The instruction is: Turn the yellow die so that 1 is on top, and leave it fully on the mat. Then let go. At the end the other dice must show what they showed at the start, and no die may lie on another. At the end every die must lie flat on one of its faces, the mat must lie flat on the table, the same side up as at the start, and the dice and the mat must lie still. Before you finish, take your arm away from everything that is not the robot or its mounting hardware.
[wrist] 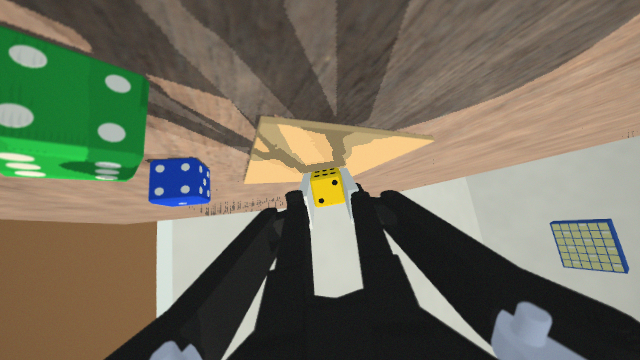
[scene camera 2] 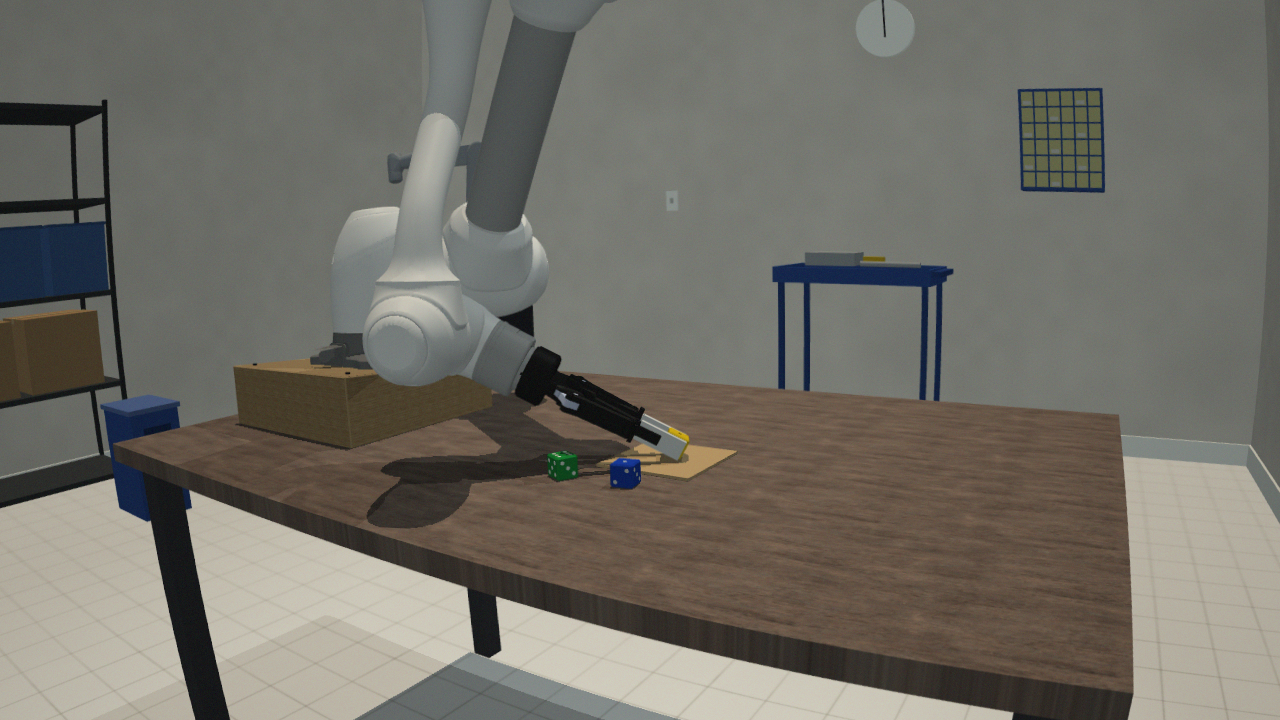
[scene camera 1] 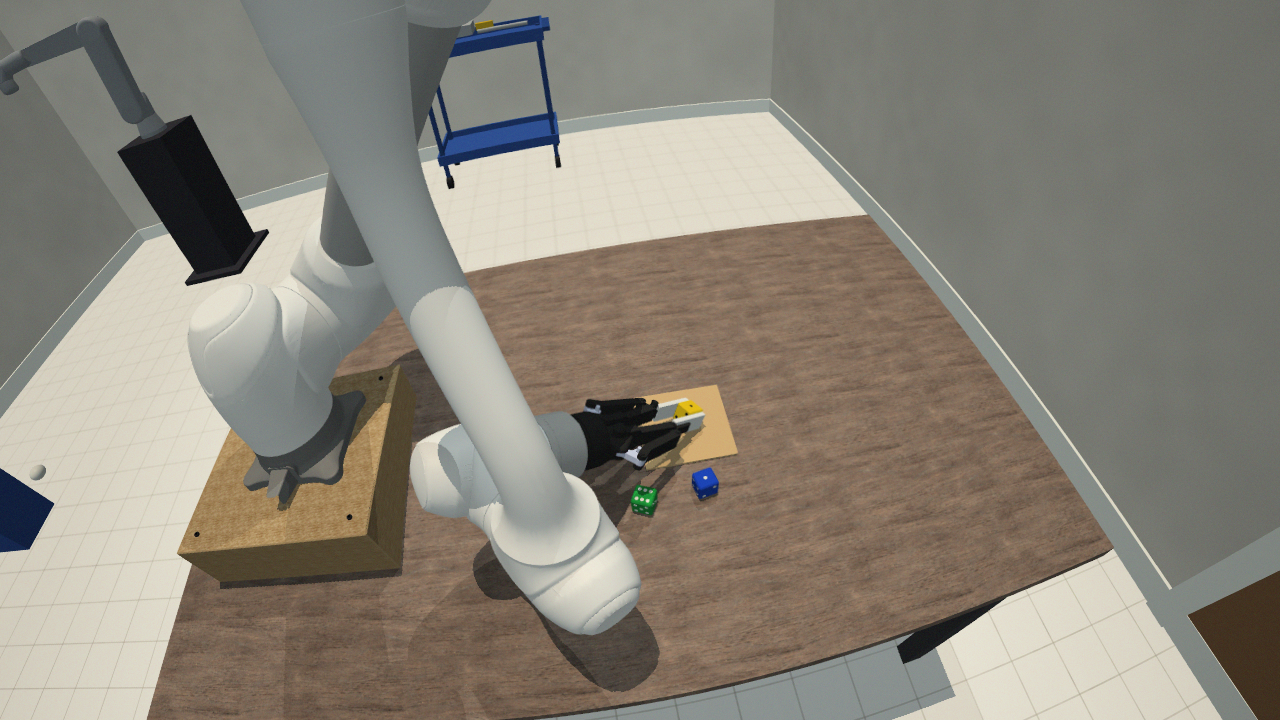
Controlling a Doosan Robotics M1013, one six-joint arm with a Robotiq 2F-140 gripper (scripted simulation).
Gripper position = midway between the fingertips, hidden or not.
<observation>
In view: my gripper (scene camera 2: 682,447), a yellow die (wrist: 327,188) and a mat (scene camera 1: 714,439).
The mat shows as well in the wrist view (wrist: 284,150) and in scene camera 2 (scene camera 2: 696,460). My gripper also shows in the wrist view (wrist: 327,182) and in scene camera 1 (scene camera 1: 692,412).
</observation>
